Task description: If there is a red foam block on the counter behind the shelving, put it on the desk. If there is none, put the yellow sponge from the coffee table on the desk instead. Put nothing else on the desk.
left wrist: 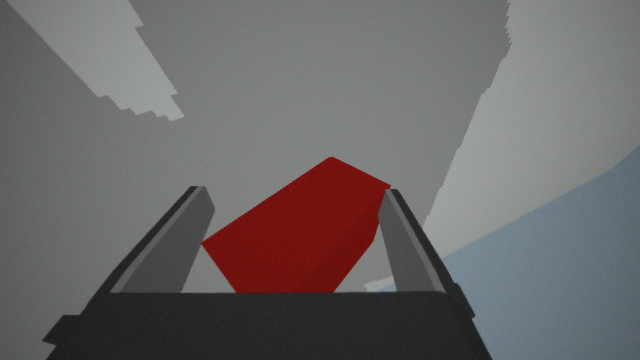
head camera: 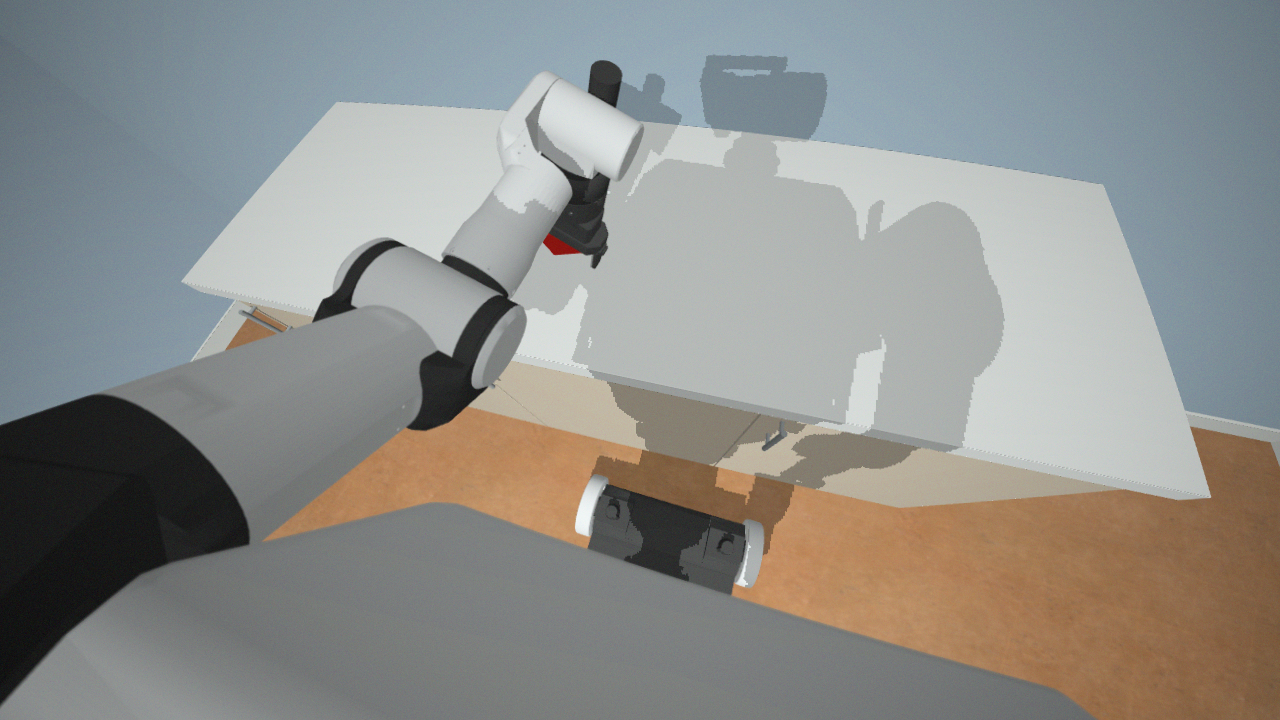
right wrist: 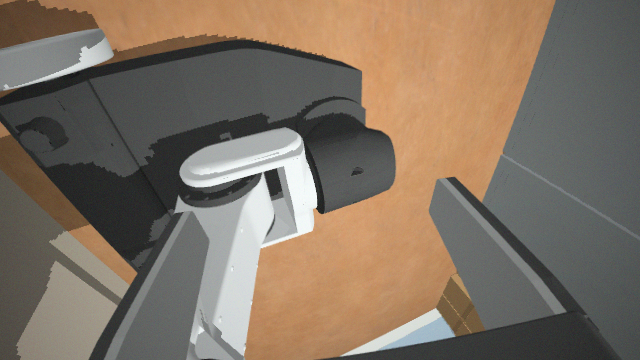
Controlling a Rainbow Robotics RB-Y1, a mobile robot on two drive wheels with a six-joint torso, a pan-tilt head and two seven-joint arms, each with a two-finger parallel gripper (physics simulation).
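Seen in the pictures: left gripper, fingertip midpoint: (left wrist: pixel 296 199) (head camera: pixel 568 248); right gripper, fingertip midpoint: (right wrist: pixel 317 211); robot's base, link origin: (head camera: pixel 667 527).
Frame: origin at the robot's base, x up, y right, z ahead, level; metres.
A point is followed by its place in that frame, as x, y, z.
A red foam block (head camera: pixel 562 245) @[0.946, -0.292, 0.387] (left wrist: pixel 300 225) @[0.956, -0.285, 0.386] lies on the white counter (head camera: pixel 1047 268) @[0.910, 0.522, 0.575] (left wrist: pixel 300 75) @[0.910, -0.309, 0.336]. In the head camera it is mostly hidden behind my left arm and gripper. My left gripper (head camera: pixel 580 254) @[0.932, -0.288, 0.394] (left wrist: pixel 296 199) @[0.932, -0.288, 0.394] is open and points down at the block. In the left wrist view the block shows between the two fingers, turned at an angle to them, with one corner by the right-hand fingertip. Its near end is hidden by the gripper body. My right gripper (right wrist: pixel 317 211) @[0.585, 0.224, -0.308] is open and empty, above the floor beside my base. The desk and yellow sponge do not show.
A blue wall (head camera: pixel 984 71) @[1.066, 0.334, 0.830] stands behind the counter. Cabinet fronts with a metal handle (head camera: pixel 775 436) are below its front edge. My wheeled base (head camera: pixel 666 537) @[0.191, 0.002, -0.025] (right wrist: pixel 200 85) @[0.169, 0.179, -0.236] stands on the orange-brown floor (head camera: pixel 1029 573) @[0.000, 1.230, 0.176] (right wrist: pixel 425 100) @[0.000, -0.042, -0.896]. A grey surface (right wrist: pixel 585 110) @[0.241, -0.091, -1.444] rises at the right wrist view's right.
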